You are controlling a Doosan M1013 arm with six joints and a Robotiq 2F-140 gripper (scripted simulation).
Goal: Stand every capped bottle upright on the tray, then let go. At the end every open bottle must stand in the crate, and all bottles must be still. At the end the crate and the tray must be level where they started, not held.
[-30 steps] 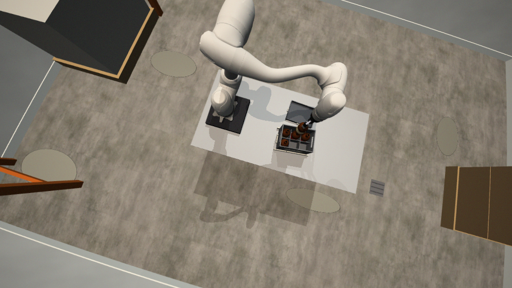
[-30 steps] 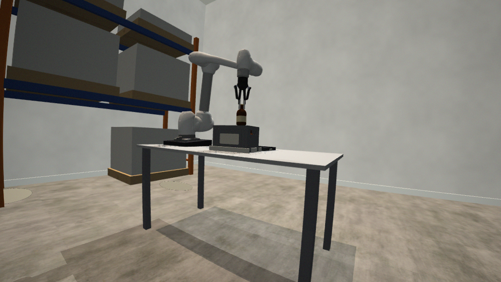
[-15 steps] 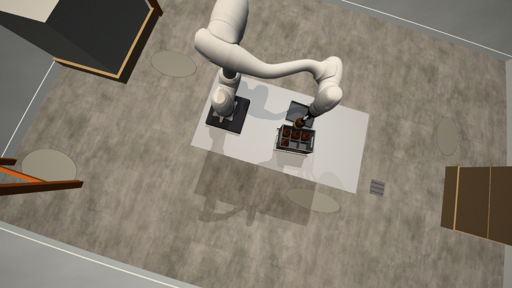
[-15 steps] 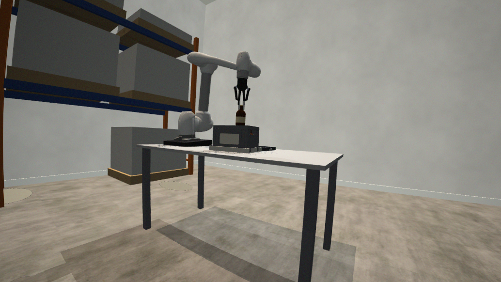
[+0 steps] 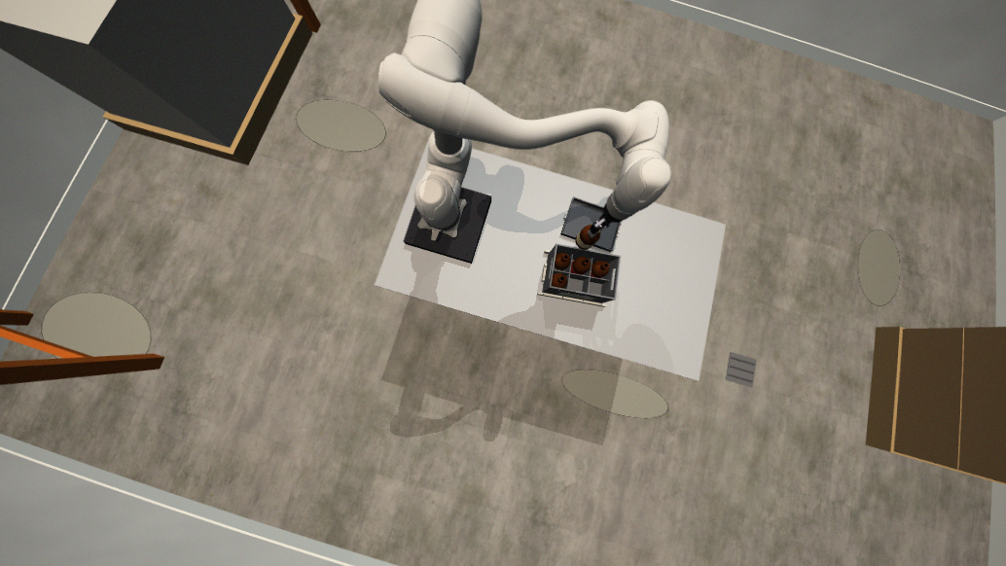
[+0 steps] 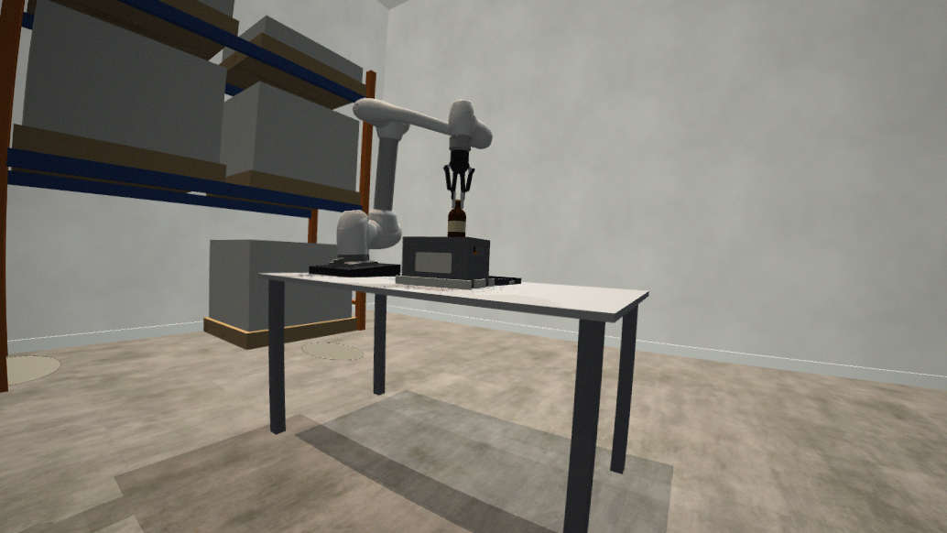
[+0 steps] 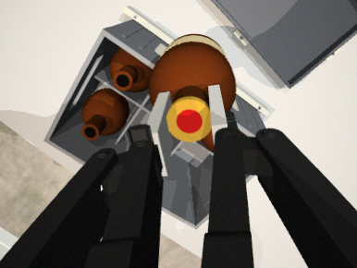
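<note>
Right now my hand is 70 mm above the capped bottle. From my hand the other things lie so: open bottle 250 mm below, 120 mm ahead, 70 mm to the right; then dark grey crate 260 mm below, 120 mm to the right, 40 mm ahead; then flat tray 330 mm below, 160 mm to the left, 60 mm ahead.
</note>
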